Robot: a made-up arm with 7 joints. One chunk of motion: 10 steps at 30 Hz.
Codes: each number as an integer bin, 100 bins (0 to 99) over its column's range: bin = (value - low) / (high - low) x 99, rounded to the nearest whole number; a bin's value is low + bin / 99 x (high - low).
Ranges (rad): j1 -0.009..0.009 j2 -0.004..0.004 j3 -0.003..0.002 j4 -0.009..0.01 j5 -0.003..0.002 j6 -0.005..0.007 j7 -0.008..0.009
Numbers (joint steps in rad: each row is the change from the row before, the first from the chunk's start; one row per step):
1: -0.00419 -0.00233 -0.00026 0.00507 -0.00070 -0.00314 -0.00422
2: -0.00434 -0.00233 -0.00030 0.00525 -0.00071 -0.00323 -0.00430
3: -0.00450 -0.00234 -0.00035 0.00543 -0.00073 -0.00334 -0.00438
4: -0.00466 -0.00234 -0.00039 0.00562 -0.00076 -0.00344 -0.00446
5: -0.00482 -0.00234 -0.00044 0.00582 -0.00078 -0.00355 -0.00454
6: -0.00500 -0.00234 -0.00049 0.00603 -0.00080 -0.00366 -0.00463
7: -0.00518 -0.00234 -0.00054 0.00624 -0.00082 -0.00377 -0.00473
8: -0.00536 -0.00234 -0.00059 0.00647 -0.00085 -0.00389 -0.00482
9: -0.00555 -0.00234 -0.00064 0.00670 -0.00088 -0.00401 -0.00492
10: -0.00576 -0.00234 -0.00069 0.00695 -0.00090 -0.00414 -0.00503
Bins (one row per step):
1: 26 21 54 73 46 15 22
2: 26 21 53 74 45 15 22
3: 25 21 52 75 45 14 21
4: 24 21 52 76 44 13 21
5: 23 21 51 77 44 12 20
6: 22 21 50 78 44 11 20
7: 21 21 49 79 43 10 19
8: 20 21 48 81 43 9 19
9: 19 21 47 82 42 8 18
10: 18 21 46 83 42 7 17

